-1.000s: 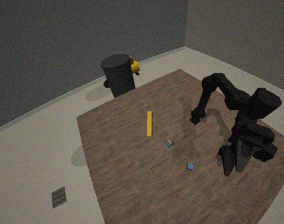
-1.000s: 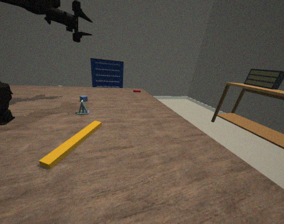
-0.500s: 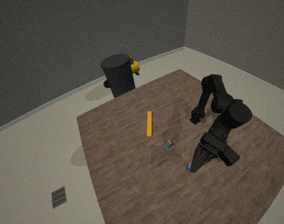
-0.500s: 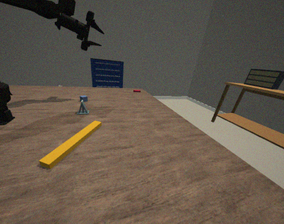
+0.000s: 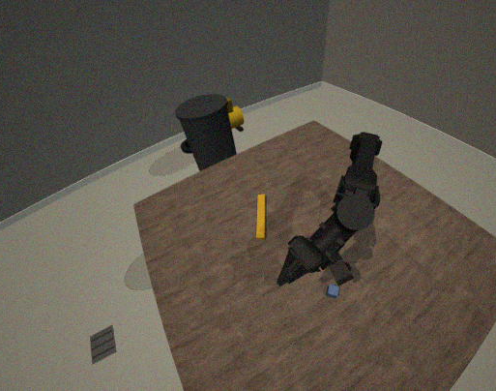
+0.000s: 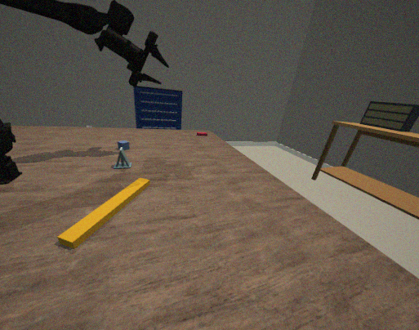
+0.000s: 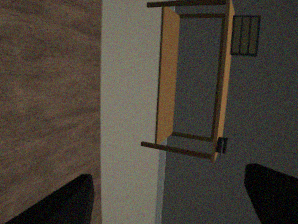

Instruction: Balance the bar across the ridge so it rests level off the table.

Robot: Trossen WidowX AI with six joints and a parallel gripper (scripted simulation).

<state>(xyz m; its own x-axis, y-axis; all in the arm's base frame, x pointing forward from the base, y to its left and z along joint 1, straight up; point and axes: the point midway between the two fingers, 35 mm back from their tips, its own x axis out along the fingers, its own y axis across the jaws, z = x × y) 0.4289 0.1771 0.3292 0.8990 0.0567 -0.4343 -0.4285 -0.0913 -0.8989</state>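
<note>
My gripper tip is 360 mm to the left of the yellow bar, 310 mm above it and 150 mm past it. Round my gripper tip: small blue cube 300 mm below, 180 mm behind, 60 mm to the left; then small red block 320 mm to the left, 310 mm below, 280 mm ahead.
</note>
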